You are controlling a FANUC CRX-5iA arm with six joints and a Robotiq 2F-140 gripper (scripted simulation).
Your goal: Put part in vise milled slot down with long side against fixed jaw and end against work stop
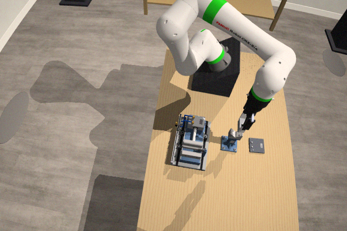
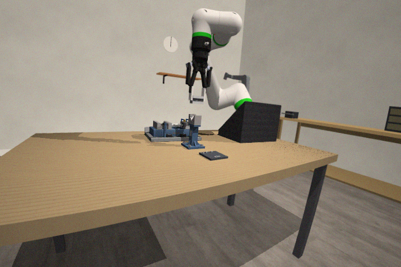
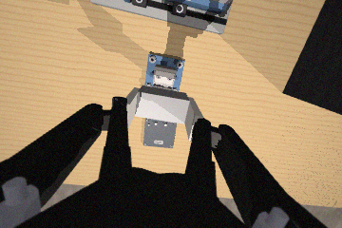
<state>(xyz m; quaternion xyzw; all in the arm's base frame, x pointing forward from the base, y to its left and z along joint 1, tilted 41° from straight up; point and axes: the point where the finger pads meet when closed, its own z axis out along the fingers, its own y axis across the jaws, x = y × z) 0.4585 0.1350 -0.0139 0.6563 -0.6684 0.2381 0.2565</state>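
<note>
Right now my hand is 10 mm to the right of the part and 30 mm above it. Round my hand: white cylinder rod (10 mm ahead, 220 mm to the right, 180 mm below); V-block post (200 mm below); work stop (100 mm ahead, 170 mm to the right, 170 mm below).
</note>
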